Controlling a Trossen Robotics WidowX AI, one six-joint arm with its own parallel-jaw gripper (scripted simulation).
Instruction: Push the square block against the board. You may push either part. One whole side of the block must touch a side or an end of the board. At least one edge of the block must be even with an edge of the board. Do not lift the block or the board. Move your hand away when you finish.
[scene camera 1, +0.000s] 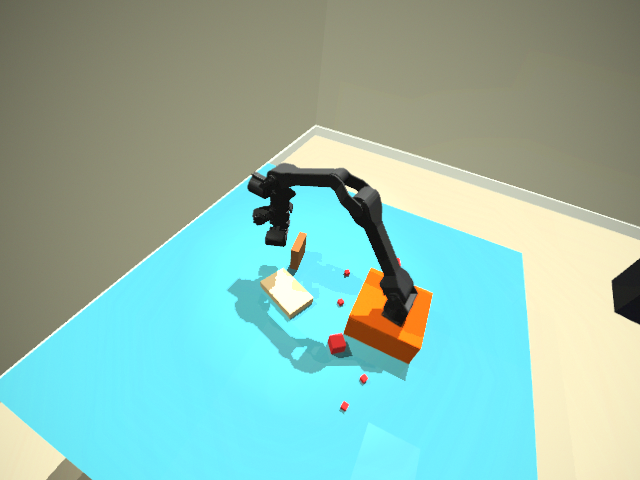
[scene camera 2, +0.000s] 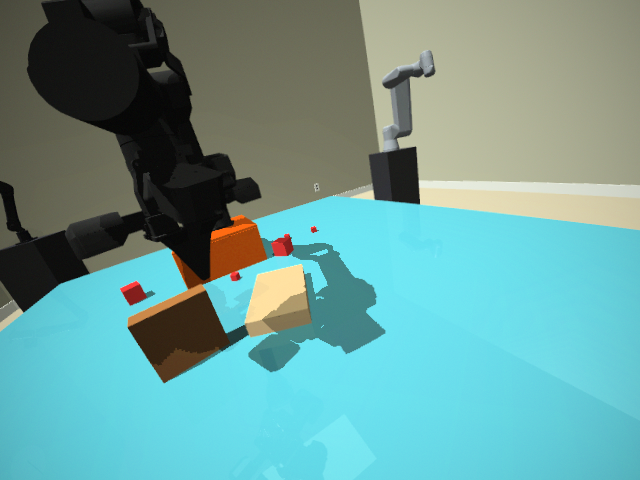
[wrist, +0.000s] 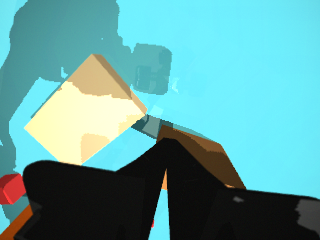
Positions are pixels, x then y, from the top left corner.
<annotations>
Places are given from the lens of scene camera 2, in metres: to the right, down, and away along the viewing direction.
my gripper (scene camera 2: 205, 278): -0.14, 0.05, 0.27
square block (scene camera 2: 176, 334): -0.19, 0.13, 0.29
tan board (scene camera 2: 279, 301): -0.07, 0.10, 0.37
</annotations>
